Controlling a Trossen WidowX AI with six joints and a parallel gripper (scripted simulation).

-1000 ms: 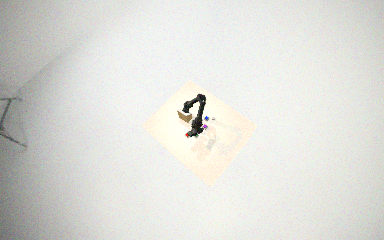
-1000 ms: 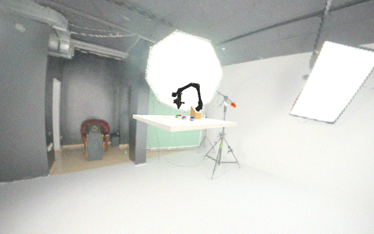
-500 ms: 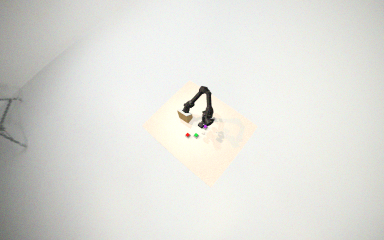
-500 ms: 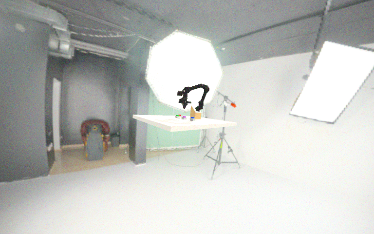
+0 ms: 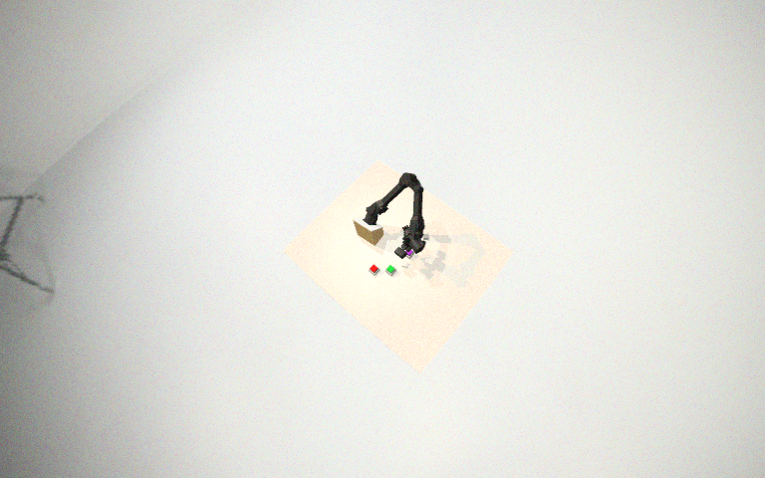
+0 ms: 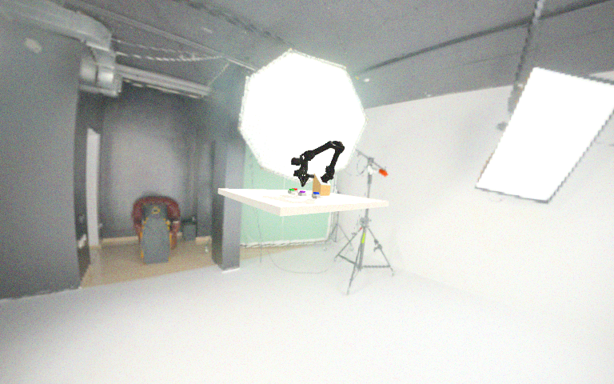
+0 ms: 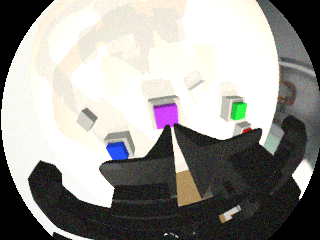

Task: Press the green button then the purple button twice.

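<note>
Right now the purple button is 4 cm below my gripper tip. The rest, counted from my gripper tip: red button (21 cm to the right, 7 cm behind, 4 cm below); green button (15 cm to the right, 4 cm below); blue button (9 cm to the left, 6 cm behind, 4 cm below).
</note>
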